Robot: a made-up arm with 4 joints.
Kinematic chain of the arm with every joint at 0, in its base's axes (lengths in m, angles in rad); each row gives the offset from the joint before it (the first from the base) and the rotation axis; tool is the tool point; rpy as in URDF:
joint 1: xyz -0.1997 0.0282 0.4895 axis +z
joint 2: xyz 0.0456 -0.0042 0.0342 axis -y
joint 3: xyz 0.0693 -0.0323 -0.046 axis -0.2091 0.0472 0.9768
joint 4: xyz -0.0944 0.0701 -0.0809 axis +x
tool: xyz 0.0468 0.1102 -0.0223 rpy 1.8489 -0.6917 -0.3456
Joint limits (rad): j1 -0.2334..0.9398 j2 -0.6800..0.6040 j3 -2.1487..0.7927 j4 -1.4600..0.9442
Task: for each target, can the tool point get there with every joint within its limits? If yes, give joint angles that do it. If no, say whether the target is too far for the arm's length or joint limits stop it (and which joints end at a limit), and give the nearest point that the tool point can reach.
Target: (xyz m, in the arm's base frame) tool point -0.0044 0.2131 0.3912
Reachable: yes | joints 0.2713 0.0886 -0.8846 -0.3228
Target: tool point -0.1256 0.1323 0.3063
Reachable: yes | joints 0.3241 0.2908 0.2234 -0.7726
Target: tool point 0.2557 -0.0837 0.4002
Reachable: no: too far | nearest point 0.1347 -0.0540 0.4366 | short by 0.130 m
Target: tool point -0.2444 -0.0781 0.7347
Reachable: no: joint limits stop it (at a limit: joint 1, joint 2, joint 3, joint 4) | nearest point -0.2603 0.0082 0.5166 | short by 0.235 m
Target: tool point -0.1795 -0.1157 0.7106
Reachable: no: joint limits stop it (at a limit: joint 1, joint 2, joint 3, joint 4) | nearest point -0.0006 -0.1006 0.6470 | short by 0.190 m
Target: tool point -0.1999 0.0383 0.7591
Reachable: no: joint limits stop it (at a limit: joint 1, joint 2, joint 4) | nearest point -0.0810 0.2198 0.6416 | short by 0.247 m
